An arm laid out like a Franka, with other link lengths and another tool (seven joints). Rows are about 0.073 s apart.
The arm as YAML. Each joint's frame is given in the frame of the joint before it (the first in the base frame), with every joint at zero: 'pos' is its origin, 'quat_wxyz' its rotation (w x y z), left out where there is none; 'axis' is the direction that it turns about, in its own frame. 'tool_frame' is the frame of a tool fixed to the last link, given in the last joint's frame.
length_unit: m
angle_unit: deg
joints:
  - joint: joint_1
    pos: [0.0, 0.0, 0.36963]
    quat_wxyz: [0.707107, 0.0, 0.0, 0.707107]
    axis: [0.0, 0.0, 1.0]
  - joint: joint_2
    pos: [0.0, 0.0, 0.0]
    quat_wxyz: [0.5, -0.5, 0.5, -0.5]
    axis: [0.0, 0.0, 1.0]
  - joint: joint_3
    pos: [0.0, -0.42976, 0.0]
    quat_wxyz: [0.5, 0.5, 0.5, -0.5]
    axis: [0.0, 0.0, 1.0]
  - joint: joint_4
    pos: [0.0, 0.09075, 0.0]
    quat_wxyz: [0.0, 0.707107, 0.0, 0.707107]
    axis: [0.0, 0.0, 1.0]
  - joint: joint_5
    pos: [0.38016, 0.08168, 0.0]
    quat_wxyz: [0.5, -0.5, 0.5, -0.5]
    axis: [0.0, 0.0, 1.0]
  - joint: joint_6
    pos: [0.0, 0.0, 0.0]
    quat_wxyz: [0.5, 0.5, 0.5, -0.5]
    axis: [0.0, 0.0, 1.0]
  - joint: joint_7
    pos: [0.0, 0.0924, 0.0]
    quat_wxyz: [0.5, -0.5, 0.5, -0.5]
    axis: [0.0, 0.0, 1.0]
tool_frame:
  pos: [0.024, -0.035, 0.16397]
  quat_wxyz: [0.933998, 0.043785, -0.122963, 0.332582]
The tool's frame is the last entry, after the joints.
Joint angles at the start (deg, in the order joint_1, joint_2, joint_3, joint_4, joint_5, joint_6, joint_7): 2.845 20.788 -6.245 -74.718 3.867 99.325 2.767
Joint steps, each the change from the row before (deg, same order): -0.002 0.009 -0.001 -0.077 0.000 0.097 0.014; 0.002 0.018 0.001 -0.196 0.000 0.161 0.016; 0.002 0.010 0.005 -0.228 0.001 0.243 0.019; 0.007 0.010 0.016 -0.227 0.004 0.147 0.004; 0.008 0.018 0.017 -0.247 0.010 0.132 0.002; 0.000 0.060 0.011 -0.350 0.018 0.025 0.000; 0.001 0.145 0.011 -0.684 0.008 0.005 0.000; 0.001 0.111 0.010 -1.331 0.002 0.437 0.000; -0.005 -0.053 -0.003 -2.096 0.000 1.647 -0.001; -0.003 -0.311 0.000 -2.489 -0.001 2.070 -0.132
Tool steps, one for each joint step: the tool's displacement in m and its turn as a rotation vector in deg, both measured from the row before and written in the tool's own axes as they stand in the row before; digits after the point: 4 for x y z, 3 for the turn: 0.0000 0.0000 0.0006 0.000 -0.010 0.023; 0.0004 0.0000 0.0015 0.043 0.037 0.016; 0.0003 0.0001 0.0016 0.004 -0.004 0.028; 0.0006 0.0000 0.0017 0.053 0.072 -0.016; 0.0008 0.0000 0.0019 0.077 0.108 -0.023; 0.0014 -0.0005 0.0033 0.245 0.293 -0.047; 0.0027 -0.0011 0.0067 0.550 0.603 -0.107; 0.0040 -0.0018 0.0107 0.685 0.729 -0.099; 0.0038 -0.0019 0.0135 0.307 0.275 0.068; 0.0044 -0.0029 0.0128 0.077 0.075 0.008
